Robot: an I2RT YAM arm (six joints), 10 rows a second.
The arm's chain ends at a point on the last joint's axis. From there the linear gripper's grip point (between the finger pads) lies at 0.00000 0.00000 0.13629 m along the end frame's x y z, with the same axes.
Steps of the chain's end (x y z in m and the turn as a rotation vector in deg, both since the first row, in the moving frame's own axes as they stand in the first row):
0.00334 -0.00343 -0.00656 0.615 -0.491 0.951
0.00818 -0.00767 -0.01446 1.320 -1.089 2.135
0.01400 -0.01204 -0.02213 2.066 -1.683 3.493
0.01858 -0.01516 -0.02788 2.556 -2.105 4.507
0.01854 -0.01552 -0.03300 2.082 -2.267 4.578
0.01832 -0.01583 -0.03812 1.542 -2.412 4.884
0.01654 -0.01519 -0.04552 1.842 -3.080 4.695
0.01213 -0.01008 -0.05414 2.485 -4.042 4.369
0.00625 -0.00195 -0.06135 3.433 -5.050 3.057
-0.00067 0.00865 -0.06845 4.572 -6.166 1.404
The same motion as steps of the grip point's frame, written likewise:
0.00218 -0.00490 -0.00657 0.615 -0.491 0.951
0.00565 -0.01086 -0.01452 1.320 -1.089 2.135
0.01015 -0.01707 -0.02228 2.066 -1.683 3.493
0.01382 -0.02143 -0.02811 2.556 -2.105 4.507
0.01335 -0.02068 -0.03320 2.082 -2.267 4.578
0.01275 -0.01974 -0.03829 1.542 -2.412 4.884
0.00941 -0.01986 -0.04579 1.842 -3.080 4.695
0.00276 -0.01634 -0.05461 2.485 -4.042 4.369
-0.00552 -0.01042 -0.06212 3.433 -5.050 3.057
-0.01516 -0.00237 -0.06967 4.572 -6.166 1.404

